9 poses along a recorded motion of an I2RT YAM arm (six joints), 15 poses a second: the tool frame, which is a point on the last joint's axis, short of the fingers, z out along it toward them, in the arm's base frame.
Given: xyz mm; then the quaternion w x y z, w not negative.
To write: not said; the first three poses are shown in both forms.
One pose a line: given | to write
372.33 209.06 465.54 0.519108 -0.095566 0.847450 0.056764 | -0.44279 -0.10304 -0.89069 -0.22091 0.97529 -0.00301 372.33 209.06 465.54
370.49 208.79 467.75 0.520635 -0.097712 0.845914 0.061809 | -0.43878 -0.10095 -0.89290 -0.22967 0.97326 0.00283 370.49 208.79 467.75
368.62 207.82 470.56 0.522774 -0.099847 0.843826 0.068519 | -0.43348 -0.09687 -0.89594 -0.24015 0.97067 0.01124 368.62 207.82 470.56
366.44 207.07 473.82 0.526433 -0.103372 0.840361 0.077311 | -0.42437 -0.09234 -0.90077 -0.25514 0.96667 0.02110 366.44 207.07 473.82
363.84 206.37 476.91 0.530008 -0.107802 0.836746 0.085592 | -0.41494 -0.08968 -0.90542 -0.27113 0.96211 0.02897 363.84 206.37 476.91
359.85 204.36 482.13 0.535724 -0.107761 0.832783 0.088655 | -0.40277 -0.08449 -0.91139 -0.27447 0.96106 0.03220 359.85 204.36 482.13
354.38 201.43 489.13 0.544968 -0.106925 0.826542 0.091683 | -0.38315 -0.07683 -0.92048 -0.27668 0.96032 0.03502 354.38 201.43 489.13
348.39 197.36 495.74 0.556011 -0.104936 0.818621 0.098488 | -0.35968 -0.06228 -0.93099 -0.28133 0.95858 0.04456 348.39 197.36 495.74
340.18 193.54 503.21 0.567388 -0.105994 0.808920 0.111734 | -0.33367 -0.04469 -0.94163 -0.29827 0.95256 0.06049 340.18 193.54 503.21
